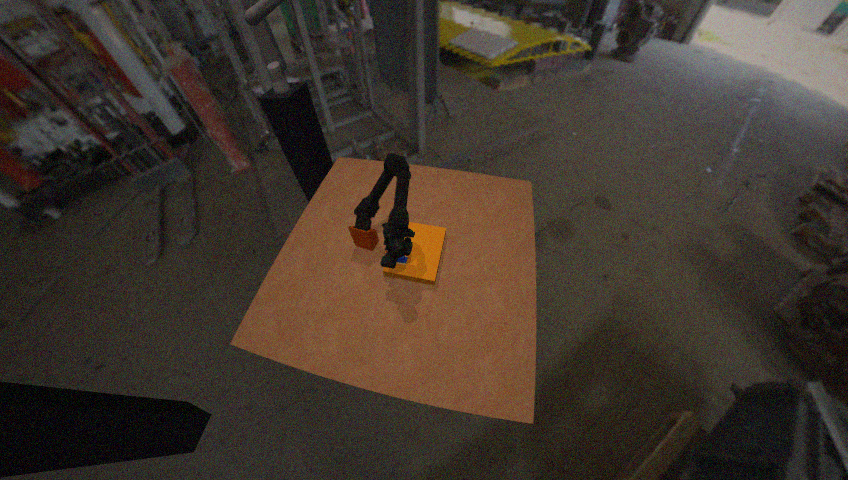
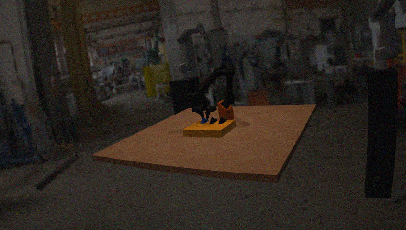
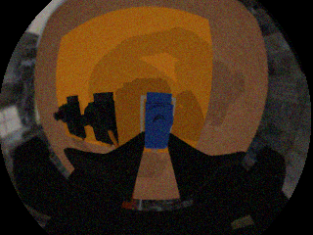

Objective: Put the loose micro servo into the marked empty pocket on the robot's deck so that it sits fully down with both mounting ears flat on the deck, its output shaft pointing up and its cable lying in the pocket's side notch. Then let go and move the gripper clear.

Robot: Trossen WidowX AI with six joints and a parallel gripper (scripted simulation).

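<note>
Now: gripper tip 120 mm short of the deck, 80 mm to the right of it and 30 mm above it.
</note>
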